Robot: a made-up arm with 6 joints. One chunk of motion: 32 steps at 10 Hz.
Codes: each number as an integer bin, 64 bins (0 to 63) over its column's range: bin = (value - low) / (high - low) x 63, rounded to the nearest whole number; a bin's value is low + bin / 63 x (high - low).
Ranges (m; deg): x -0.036..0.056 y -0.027..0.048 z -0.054..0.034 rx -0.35..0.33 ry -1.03..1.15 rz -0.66..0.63
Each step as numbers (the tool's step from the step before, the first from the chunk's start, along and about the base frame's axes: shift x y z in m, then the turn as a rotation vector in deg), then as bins.
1 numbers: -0.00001 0.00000 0.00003 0.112 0.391 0.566
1 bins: 25 23 39 43 41 60
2 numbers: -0.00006 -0.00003 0.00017 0.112 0.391 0.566
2 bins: 25 23 39 43 41 60
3 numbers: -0.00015 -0.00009 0.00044 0.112 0.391 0.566
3 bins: 25 23 39 43 41 60
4 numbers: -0.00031 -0.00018 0.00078 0.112 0.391 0.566
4 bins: 24 23 39 43 41 60
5 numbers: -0.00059 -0.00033 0.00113 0.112 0.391 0.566
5 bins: 24 22 39 43 41 60
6 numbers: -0.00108 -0.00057 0.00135 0.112 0.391 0.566
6 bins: 24 22 40 43 41 60
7 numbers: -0.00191 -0.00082 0.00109 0.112 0.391 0.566
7 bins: 23 22 39 43 41 60
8 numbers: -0.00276 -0.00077 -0.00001 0.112 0.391 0.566
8 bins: 23 22 39 43 41 60
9 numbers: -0.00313 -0.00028 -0.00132 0.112 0.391 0.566
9 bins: 23 22 38 43 41 60
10 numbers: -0.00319 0.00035 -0.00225 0.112 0.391 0.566
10 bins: 22 23 37 43 41 60
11 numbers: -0.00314 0.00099 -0.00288 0.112 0.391 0.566
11 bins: 23 24 37 43 41 60
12 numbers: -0.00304 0.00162 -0.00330 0.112 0.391 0.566
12 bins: 23 24 36 43 41 60
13 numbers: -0.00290 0.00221 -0.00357 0.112 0.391 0.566
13 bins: 23 25 36 43 41 60
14 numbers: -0.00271 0.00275 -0.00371 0.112 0.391 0.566
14 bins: 23 25 36 43 41 60
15 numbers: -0.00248 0.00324 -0.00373 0.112 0.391 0.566
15 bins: 23 25 36 43 41 60
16 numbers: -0.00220 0.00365 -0.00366 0.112 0.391 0.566
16 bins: 23 26 36 43 41 60
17 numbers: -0.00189 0.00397 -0.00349 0.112 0.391 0.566
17 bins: 23 26 36 43 41 60
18 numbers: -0.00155 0.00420 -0.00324 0.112 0.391 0.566
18 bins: 24 26 36 43 41 60
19 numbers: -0.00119 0.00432 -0.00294 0.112 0.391 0.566
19 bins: 24 26 37 43 41 60
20 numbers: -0.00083 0.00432 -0.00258 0.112 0.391 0.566
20 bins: 24 26 37 43 41 60
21 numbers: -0.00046 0.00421 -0.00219 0.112 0.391 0.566
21 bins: 24 26 37 43 41 60
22 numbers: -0.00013 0.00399 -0.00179 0.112 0.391 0.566
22 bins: 25 26 37 43 41 60
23 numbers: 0.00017 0.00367 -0.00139 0.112 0.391 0.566
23 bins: 25 26 38 43 41 60
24 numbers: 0.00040 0.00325 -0.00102 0.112 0.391 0.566
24 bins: 25 25 38 43 41 60
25 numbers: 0.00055 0.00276 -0.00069 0.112 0.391 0.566
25 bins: 25 25 38 43 41 60
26 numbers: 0.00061 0.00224 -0.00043 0.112 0.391 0.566
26 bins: 25 25 38 43 41 60
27 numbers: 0.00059 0.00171 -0.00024 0.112 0.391 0.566
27 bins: 25 24 38 43 41 60
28 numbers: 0.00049 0.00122 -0.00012 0.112 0.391 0.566
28 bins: 25 24 39 43 41 60
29 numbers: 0.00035 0.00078 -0.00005 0.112 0.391 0.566
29 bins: 25 23 39 43 41 60
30 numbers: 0.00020 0.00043 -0.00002 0.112 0.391 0.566
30 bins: 25 23 39 43 41 60
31 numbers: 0.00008 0.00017 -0.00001 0.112 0.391 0.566
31 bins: 25 23 39 43 41 60
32 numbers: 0.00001 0.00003 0.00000 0.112 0.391 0.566
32 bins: 25 23 39 43 41 60
